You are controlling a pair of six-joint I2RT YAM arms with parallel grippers.
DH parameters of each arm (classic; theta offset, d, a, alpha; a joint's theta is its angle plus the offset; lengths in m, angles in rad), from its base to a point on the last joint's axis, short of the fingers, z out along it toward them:
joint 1: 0 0.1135 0.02 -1.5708
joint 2: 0 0 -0.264 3.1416
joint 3: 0.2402 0 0.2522 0
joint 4: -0.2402 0 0.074 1.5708
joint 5: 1.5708 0 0 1.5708
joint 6: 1.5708 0.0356 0 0
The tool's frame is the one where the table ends.
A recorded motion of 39 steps. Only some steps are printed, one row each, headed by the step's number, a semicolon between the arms.
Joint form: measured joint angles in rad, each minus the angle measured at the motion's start. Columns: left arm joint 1, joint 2, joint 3, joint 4, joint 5, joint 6; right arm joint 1, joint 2, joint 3, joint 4, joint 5, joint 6.
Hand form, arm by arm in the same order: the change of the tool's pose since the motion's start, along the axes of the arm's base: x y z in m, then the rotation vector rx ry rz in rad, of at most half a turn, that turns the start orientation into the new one. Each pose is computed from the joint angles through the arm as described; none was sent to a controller.
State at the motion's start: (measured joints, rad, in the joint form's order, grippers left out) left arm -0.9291 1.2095 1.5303 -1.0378 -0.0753 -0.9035; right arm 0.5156 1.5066 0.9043 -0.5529 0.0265 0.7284
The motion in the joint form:
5: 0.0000 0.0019 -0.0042 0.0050 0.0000 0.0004; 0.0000 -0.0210 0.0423 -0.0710 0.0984 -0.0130
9: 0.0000 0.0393 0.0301 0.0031 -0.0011 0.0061; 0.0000 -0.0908 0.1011 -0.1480 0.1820 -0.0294
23: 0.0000 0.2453 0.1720 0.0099 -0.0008 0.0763; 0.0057 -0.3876 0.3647 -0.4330 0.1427 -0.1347
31: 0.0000 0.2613 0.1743 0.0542 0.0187 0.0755; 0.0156 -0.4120 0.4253 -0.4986 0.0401 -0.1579
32: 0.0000 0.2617 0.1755 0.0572 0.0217 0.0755; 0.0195 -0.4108 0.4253 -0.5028 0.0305 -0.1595
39: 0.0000 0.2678 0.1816 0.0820 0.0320 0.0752; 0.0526 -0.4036 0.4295 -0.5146 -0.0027 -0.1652
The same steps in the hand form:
5: 0.0007 -0.0010 -0.0012 0.0011 0.0004 -0.0003; 0.0007 -0.0036 0.0146 -0.0872 -0.0395 -0.0275
9: 0.0064 -0.0084 0.0010 0.0084 -0.0003 -0.0032; -0.0030 -0.0091 0.0467 -0.1343 -0.1225 -0.0506
23: 0.0403 -0.0539 -0.0058 0.0891 -0.0037 -0.0512; -0.0607 -0.0388 0.1786 -0.0167 -0.3608 0.0408
31: 0.0446 -0.0608 -0.0060 0.0563 -0.0122 -0.0643; -0.0747 -0.0404 0.1963 0.0604 -0.3469 0.1254
32: 0.0447 -0.0611 -0.0055 0.0520 -0.0131 -0.0665; -0.0752 -0.0394 0.1958 0.0652 -0.3390 0.1362
39: 0.0465 -0.0641 -0.0034 0.0281 -0.0232 -0.0735; -0.0785 -0.0324 0.1949 0.0865 -0.3142 0.1928

